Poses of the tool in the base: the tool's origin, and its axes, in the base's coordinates. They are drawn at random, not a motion.
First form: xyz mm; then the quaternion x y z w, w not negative.
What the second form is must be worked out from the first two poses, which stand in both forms.
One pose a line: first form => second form
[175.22 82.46 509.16 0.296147 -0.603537 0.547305 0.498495] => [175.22 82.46 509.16 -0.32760 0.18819 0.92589 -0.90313 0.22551 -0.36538]
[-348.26 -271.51 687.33 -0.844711 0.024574 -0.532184 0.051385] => [-348.26 -271.51 687.33 0.43235 -0.09621 0.89656 0.01318 -0.99351 -0.11297]
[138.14 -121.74 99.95 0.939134 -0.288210 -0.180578 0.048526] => [138.14 -121.74 99.95 0.76865 -0.55886 -0.31120 -0.52381 -0.82916 0.19523]
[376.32 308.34 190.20 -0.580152 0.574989 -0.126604 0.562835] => [376.32 308.34 190.20 0.30672 -0.80968 -0.50035 -0.52465 0.29479 -0.79865]
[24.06 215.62 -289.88 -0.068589 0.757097 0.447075 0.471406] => [24.06 215.62 -289.88 -0.54614 0.31765 -0.77513 -0.52536 0.59084 0.61229]
